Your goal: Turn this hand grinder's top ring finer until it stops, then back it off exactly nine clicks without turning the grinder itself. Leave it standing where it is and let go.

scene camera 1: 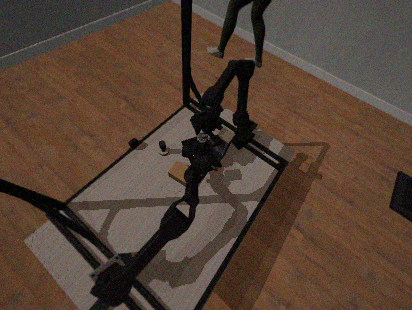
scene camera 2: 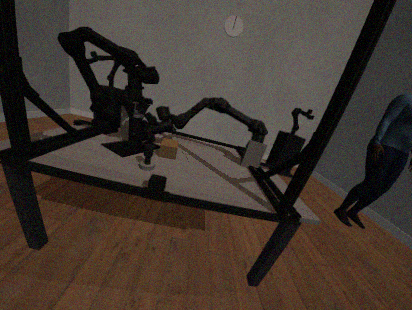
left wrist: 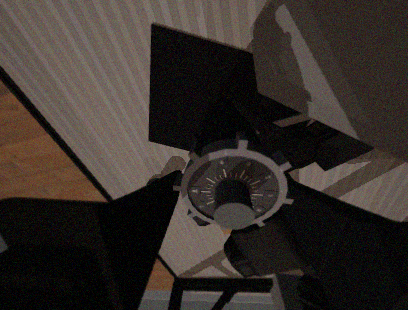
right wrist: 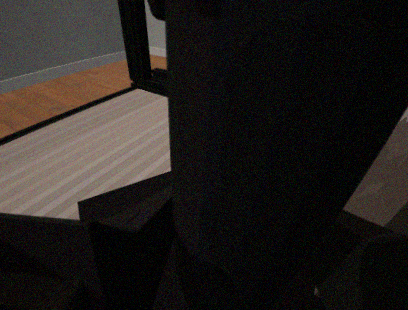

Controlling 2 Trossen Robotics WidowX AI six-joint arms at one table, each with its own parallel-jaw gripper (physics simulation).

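Pixels of known places: left gripper, fingertip midpoint: (scene camera 1: 201,140) (scene camera 2: 136,119) (left wrist: 227,178) (right wrist: 263,43); right gripper, fingertip midpoint: (scene camera 2: 129,134) (left wrist: 212,118); left arm's base, link origin: (scene camera 1: 242,134) (scene camera 2: 104,118); right arm's base, link origin: (scene camera 1: 111,275) (scene camera 2: 256,144).
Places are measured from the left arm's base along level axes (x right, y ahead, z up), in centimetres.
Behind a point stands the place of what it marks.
Note:
The hand grinder stands upright on a black square pad (left wrist: 184,86) {x 11.5, y 22.1, z -7.0 cm} near the far end of the table. Its grey notched top ring (left wrist: 283,184) {x 3.1, y 24.4, z 9.1 cm} (scene camera 1: 202,137) {x 5.3, y 26.3, z 10.0 cm} carries a dial with tick marks and a centre knob. My left gripper (left wrist: 227,178) {x 5.6, y 26.5, z 6.6 cm} (scene camera 1: 203,130) comes down from above and is shut on the top ring, one finger on each side. The grinder's dark body (right wrist: 264,138) fills the right wrist view. My right gripper (scene camera 1: 202,149) {x 7.2, y 24.4, z -1.0 cm} (scene camera 2: 143,129) reaches in from the side, lower down, and is shut on the body; a finger (right wrist: 132,234) {x 6.1, y 30.1, z 2.3 cm} touches its left side.
A wooden block (scene camera 1: 178,172) {x -0.3, y 43.9, z -1.3 cm} (scene camera 2: 168,148) {x 4.5, y 44.5, z -2.3 cm} lies beside the right gripper. A small dark peg on a white disc (scene camera 1: 162,147) {x 16.1, y 43.9, z 0.0 cm} (scene camera 2: 147,157) {x 18.5, y 43.5, z -2.8 cm} stands to the left of the grinder. A black cube (scene camera 1: 133,142) {x 28.0, y 55.2, z -1.8 cm} (scene camera 2: 157,182) {x 30.1, y 55.8, z -2.7 cm} sits on the table's edge rail. A person's legs (scene camera 1: 238,27) stand beyond the table.

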